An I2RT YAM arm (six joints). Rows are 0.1 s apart.
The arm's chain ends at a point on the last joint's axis. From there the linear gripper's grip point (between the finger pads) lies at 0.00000 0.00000 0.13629 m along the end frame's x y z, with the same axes.
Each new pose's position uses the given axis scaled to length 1; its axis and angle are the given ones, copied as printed.
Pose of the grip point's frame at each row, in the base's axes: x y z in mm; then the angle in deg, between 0 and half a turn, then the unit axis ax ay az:
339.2, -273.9, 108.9, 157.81, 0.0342, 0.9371, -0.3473
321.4, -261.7, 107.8, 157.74, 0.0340, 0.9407, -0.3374
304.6, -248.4, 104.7, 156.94, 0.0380, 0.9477, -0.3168
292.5, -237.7, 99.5, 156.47, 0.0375, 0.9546, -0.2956
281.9, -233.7, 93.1, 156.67, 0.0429, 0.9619, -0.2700
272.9, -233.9, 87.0, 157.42, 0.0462, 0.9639, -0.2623
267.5, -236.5, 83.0, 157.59, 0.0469, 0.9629, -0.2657
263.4, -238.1, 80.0, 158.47, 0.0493, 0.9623, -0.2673
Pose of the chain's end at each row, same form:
294.1, -186.7, 203.4, 157.81, 0.0342, 0.9371, -0.3473
275.8, -176.6, 204.1, 157.74, 0.0340, 0.9407, -0.3374
257.2, -167.8, 203.8, 156.94, 0.0380, 0.9477, -0.3168
243.5, -161.9, 201.6, 156.47, 0.0375, 0.9546, -0.2956
233.0, -163.5, 199.2, 156.67, 0.0429, 0.9619, -0.2700
225.6, -165.2, 194.8, 157.42, 0.0462, 0.9639, -0.2623
220.7, -167.0, 190.5, 157.59, 0.0469, 0.9629, -0.2657
218.7, -168.0, 188.0, 158.47, 0.0493, 0.9623, -0.2673

